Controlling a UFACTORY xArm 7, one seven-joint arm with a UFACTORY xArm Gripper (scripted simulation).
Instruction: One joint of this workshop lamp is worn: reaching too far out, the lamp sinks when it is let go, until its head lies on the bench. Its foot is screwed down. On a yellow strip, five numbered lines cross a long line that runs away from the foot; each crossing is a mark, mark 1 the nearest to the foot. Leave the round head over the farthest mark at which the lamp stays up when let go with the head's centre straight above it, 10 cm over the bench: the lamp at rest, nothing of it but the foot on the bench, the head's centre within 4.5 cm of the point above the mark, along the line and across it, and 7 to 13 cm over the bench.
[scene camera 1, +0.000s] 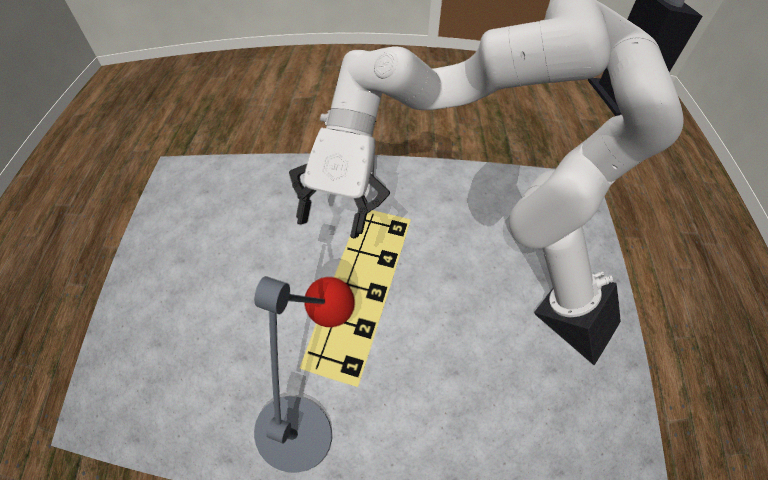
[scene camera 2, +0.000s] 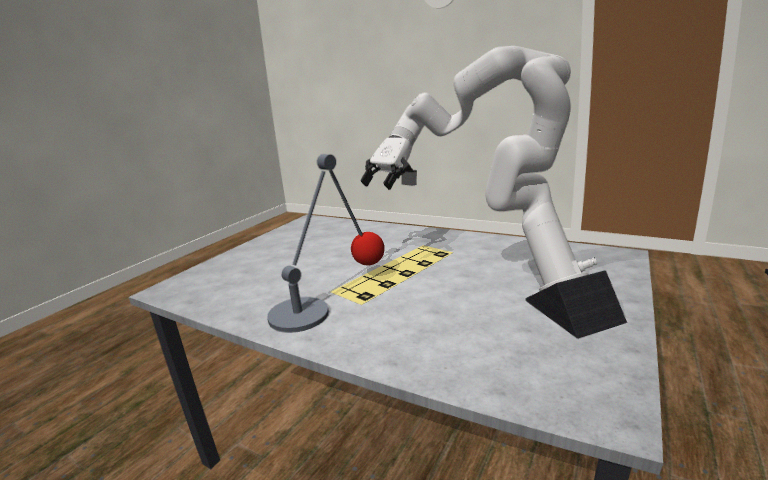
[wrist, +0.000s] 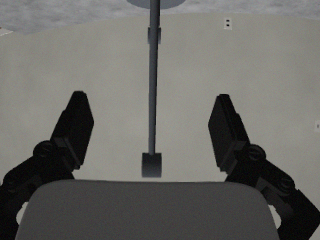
Scene:
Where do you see my gripper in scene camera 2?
At 374, 185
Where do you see my gripper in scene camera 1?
327, 230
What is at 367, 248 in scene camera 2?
A round red head.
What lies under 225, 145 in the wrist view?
My gripper.

